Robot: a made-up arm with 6 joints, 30 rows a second.
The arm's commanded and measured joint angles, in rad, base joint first. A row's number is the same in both.
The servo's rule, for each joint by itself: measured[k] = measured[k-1] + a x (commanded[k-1-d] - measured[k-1]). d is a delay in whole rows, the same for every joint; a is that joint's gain. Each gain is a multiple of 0.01, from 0.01 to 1. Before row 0 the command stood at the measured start. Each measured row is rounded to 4 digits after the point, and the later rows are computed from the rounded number. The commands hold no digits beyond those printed.
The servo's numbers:
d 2
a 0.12 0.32 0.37 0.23 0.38 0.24
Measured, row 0:
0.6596, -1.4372, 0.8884, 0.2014, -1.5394, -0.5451
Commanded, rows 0 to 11:
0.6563, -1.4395, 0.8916, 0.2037, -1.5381, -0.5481
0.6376, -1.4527, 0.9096, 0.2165, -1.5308, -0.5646
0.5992, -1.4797, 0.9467, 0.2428, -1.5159, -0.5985
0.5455, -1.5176, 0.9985, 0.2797, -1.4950, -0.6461
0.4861, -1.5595, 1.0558, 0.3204, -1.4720, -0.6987
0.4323, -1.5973, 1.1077, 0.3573, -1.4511, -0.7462
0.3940, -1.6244, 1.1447, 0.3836, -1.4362, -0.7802
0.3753, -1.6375, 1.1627, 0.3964, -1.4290, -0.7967
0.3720, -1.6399, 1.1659, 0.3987, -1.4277, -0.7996
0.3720, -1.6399, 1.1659, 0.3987, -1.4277, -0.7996
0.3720, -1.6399, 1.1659, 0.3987, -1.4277, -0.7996
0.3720, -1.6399, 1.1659, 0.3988, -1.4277, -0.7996
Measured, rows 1 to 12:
0.6596, -1.4372, 0.8884, 0.2014, -1.5394, -0.5451
0.6596, -1.4372, 0.8884, 0.2014, -1.5394, -0.5451
0.6592, -1.4379, 0.8896, 0.2019, -1.5389, -0.5458
0.6566, -1.4426, 0.8970, 0.2053, -1.5358, -0.5503
0.6497, -1.4545, 0.9154, 0.2139, -1.5282, -0.5619
0.6372, -1.4747, 0.9461, 0.2290, -1.5156, -0.5821
0.6191, -1.5018, 0.9867, 0.2500, -1.4990, -0.6101
0.5967, -1.5324, 1.0315, 0.2747, -1.4808, -0.6428
0.5724, -1.5618, 1.0734, 0.2997, -1.4639, -0.6758
0.5487, -1.5860, 1.1064, 0.3219, -1.4506, -0.7048
0.5275, -1.6032, 1.1284, 0.3396, -1.4419, -0.7276
0.5088, -1.6149, 1.1423, 0.3532, -1.4365, -0.7449

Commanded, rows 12 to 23:
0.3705, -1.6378, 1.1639, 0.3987, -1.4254, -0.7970
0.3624, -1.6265, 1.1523, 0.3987, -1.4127, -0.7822
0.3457, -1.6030, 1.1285, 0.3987, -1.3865, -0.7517
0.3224, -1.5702, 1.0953, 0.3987, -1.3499, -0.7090
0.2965, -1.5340, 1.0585, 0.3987, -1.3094, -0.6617
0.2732, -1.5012, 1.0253, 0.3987, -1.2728, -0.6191
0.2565, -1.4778, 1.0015, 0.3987, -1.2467, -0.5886
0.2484, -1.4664, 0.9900, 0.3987, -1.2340, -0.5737
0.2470, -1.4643, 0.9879, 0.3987, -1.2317, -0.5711
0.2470, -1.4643, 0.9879, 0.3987, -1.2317, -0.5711
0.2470, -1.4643, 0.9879, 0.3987, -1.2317, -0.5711
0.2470, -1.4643, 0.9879, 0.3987, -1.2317, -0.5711
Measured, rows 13 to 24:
0.4924, -1.6229, 1.1510, 0.3637, -1.4332, -0.7580
0.4780, -1.6283, 1.1565, 0.3718, -1.4311, -0.7680
0.4651, -1.6313, 1.1592, 0.3780, -1.4289, -0.7750
0.4528, -1.6298, 1.1566, 0.3828, -1.4227, -0.7767
0.4399, -1.6212, 1.1462, 0.3865, -1.4089, -0.7707
0.4258, -1.6049, 1.1274, 0.3893, -1.3865, -0.7559
0.4103, -1.5822, 1.1019, 0.3915, -1.3572, -0.7333
0.3938, -1.5563, 1.0736, 0.3932, -1.3251, -0.7059
0.3773, -1.5312, 1.0469, 0.3945, -1.2953, -0.6777
0.3618, -1.5105, 1.0258, 0.3955, -1.2720, -0.6527
0.3480, -1.4957, 1.0118, 0.3962, -1.2567, -0.6331
0.3359, -1.4857, 1.0030, 0.3968, -1.2472, -0.6182

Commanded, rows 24 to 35:
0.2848, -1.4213, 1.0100, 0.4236, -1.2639, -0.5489
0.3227, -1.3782, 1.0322, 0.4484, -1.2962, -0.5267
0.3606, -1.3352, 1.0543, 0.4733, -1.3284, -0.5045
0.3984, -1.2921, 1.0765, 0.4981, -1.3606, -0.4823
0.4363, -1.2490, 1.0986, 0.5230, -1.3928, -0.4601
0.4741, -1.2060, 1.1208, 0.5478, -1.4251, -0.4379
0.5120, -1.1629, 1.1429, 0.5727, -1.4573, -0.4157
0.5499, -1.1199, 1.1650, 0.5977, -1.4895, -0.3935
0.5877, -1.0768, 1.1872, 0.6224, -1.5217, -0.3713
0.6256, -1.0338, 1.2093, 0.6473, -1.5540, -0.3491
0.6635, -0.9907, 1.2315, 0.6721, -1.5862, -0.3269
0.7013, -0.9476, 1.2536, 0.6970, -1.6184, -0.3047
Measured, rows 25 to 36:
0.3252, -1.4789, 0.9974, 0.3972, -1.2413, -0.6069
0.3158, -1.4742, 0.9939, 0.3975, -1.2377, -0.5983
0.3121, -1.4573, 0.9999, 0.4035, -1.2477, -0.5864
0.3134, -1.4320, 1.0119, 0.4138, -1.2661, -0.5721
0.3191, -1.4010, 1.0276, 0.4275, -1.2898, -0.5559
0.3286, -1.3662, 1.0457, 0.4437, -1.3167, -0.5382
0.3415, -1.3287, 1.0653, 0.4619, -1.3456, -0.5195
0.3574, -1.2894, 1.0858, 0.4817, -1.3758, -0.4999
0.3760, -1.2489, 1.1069, 0.5026, -1.4068, -0.4797
0.3969, -1.2076, 1.1284, 0.5245, -1.4382, -0.4590
0.4198, -1.1657, 1.1502, 0.5470, -1.4699, -0.4380
0.4445, -1.1235, 1.1721, 0.5701, -1.5019, -0.4167

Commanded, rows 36 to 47:
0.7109, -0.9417, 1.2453, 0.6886, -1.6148, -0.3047
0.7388, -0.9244, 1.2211, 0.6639, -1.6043, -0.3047
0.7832, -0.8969, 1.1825, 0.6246, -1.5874, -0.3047
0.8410, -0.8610, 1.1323, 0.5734, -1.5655, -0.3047
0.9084, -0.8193, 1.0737, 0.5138, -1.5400, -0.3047
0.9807, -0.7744, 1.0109, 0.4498, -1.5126, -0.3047
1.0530, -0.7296, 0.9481, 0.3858, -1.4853, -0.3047
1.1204, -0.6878, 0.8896, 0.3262, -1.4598, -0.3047
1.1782, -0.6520, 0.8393, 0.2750, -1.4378, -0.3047
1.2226, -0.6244, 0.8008, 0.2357, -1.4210, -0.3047
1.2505, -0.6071, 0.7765, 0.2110, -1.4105, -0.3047
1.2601, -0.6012, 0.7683, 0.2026, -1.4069, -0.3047
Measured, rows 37 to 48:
0.4708, -1.0810, 1.1941, 0.5936, -1.5339, -0.3951
0.4985, -1.0383, 1.2161, 0.6174, -1.5660, -0.3734
0.5240, -1.0074, 1.2269, 0.6338, -1.5845, -0.3569
0.5498, -0.9808, 1.2248, 0.6407, -1.5920, -0.3444
0.5778, -0.9540, 1.2091, 0.6370, -1.5903, -0.3349
0.6094, -0.9242, 1.1807, 0.6224, -1.5809, -0.3277
0.6453, -0.8906, 1.1411, 0.5974, -1.5654, -0.3222
0.6855, -0.8534, 1.0929, 0.5635, -1.5453, -0.3180
0.7296, -0.8138, 1.0393, 0.5226, -1.5225, -0.3148
0.7765, -0.7735, 0.9839, 0.4774, -1.4987, -0.3124
0.8247, -0.7346, 0.9304, 0.4308, -1.4756, -0.3106
0.8724, -0.6993, 0.8824, 0.3859, -1.4549, -0.3092

